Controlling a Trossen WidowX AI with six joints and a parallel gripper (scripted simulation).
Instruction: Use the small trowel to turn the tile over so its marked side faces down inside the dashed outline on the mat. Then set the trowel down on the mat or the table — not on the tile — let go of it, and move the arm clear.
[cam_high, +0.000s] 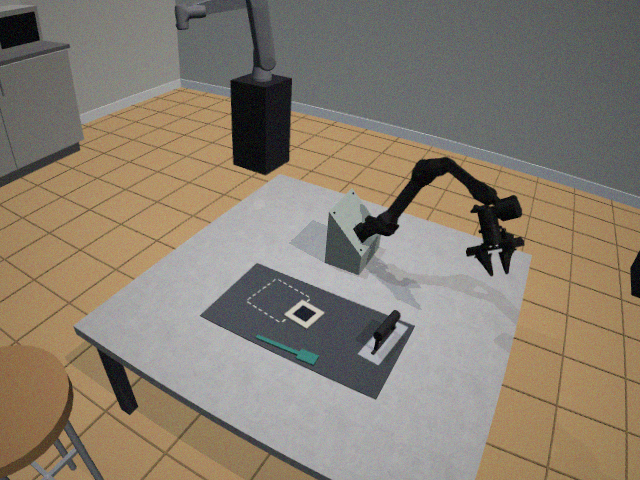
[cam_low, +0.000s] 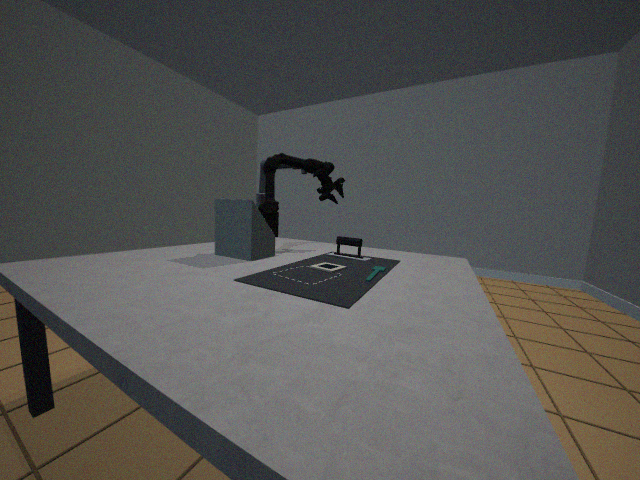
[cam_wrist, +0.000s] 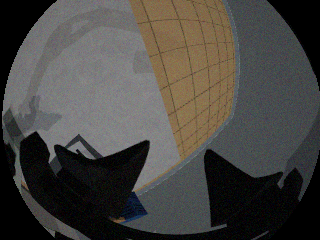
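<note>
Now: the black-handled tool 260 mm to the right of my gripper tip, 230 mm below it and 210 mm ahead of it. Also, from my gripper tip: green flat tool (480 mm to the right, 390 mm ahead, 270 mm below); tile (540 mm to the right, 270 mm below, 230 mm ahead); dark mat (510 mm to the right, 290 mm below, 250 mm ahead).
</note>
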